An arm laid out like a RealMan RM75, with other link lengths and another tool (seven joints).
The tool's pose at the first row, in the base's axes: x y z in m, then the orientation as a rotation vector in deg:
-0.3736, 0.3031, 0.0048, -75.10, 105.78, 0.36
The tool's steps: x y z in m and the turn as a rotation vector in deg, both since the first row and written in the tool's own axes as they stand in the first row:
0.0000, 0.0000, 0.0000, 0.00, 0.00, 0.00
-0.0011, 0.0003, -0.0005, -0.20, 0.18, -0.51
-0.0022, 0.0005, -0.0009, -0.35, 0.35, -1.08
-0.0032, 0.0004, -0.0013, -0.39, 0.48, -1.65
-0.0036, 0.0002, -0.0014, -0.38, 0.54, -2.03
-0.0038, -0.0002, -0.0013, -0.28, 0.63, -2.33
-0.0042, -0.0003, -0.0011, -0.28, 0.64, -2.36
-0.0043, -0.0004, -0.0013, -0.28, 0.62, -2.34
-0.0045, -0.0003, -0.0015, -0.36, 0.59, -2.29
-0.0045, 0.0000, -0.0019, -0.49, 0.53, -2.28
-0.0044, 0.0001, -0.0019, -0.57, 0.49, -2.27
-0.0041, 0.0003, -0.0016, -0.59, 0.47, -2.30
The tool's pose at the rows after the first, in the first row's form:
-0.3736, 0.3031, 0.0048, -75.10, 105.78, 0.36
-0.3740, 0.3039, 0.0057, -75.75, 105.64, 0.16
-0.3744, 0.3046, 0.0065, -76.41, 105.44, -0.12
-0.3744, 0.3052, 0.0075, -77.00, 105.18, -0.47
-0.3743, 0.3053, 0.0079, -77.35, 104.97, -0.72
-0.3739, 0.3054, 0.0081, -77.58, 104.82, -1.03
-0.3737, 0.3057, 0.0083, -77.61, 104.81, -1.06
-0.3737, 0.3057, 0.0085, -77.58, 104.81, -1.03
-0.3739, 0.3058, 0.0087, -77.59, 104.83, -0.91
-0.3744, 0.3057, 0.0088, -77.65, 104.82, -0.75
-0.3745, 0.3057, 0.0087, -77.69, 104.81, -0.64
-0.3745, 0.3057, 0.0083, -77.73, 104.77, -0.63

